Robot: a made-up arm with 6 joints.
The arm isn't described. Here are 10 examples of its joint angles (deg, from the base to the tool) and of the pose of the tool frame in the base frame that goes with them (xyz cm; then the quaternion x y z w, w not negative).
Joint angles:
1: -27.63 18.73 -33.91 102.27 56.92 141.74
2: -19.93 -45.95 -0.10 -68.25 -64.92 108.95
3: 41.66 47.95 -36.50 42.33 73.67 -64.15
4: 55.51 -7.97 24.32 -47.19 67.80 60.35
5: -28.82 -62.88 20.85 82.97 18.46 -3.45
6: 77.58 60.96 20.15 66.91 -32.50 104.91
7: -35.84 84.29 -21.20 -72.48 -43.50 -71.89
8: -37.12 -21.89 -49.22 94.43 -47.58 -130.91
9: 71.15 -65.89 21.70 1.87 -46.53 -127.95
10: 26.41 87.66 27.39 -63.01 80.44 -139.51
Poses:
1: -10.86 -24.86 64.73 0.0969 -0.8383 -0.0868 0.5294
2: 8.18 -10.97 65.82 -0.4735 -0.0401 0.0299 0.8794
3: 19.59 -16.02 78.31 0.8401 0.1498 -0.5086 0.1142
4: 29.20 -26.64 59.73 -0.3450 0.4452 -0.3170 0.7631
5: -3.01 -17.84 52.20 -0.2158 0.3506 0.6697 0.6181
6: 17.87 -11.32 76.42 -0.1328 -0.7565 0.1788 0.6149
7: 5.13 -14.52 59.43 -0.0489 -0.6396 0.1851 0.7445
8: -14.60 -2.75 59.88 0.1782 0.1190 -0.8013 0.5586
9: 30.46 -9.86 58.40 0.6432 -0.4277 -0.6342 0.0333
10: 24.67 -24.61 74.67 -0.3957 0.8987 -0.0426 0.1843
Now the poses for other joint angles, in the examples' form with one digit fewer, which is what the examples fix.
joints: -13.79 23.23 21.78 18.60 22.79 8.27
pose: 7.2 -23.9 68.7 0.159 -0.627 -0.656 0.389
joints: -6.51 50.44 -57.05 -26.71 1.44 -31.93
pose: 3.9 -13.6 70.3 0.456 -0.831 0.080 0.309
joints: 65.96 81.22 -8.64 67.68 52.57 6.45
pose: 23.0 -11.0 76.8 0.773 0.029 0.116 0.623
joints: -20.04 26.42 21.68 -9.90 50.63 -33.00
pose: 7.3 -24.7 63.2 0.165 -0.584 -0.791 0.078
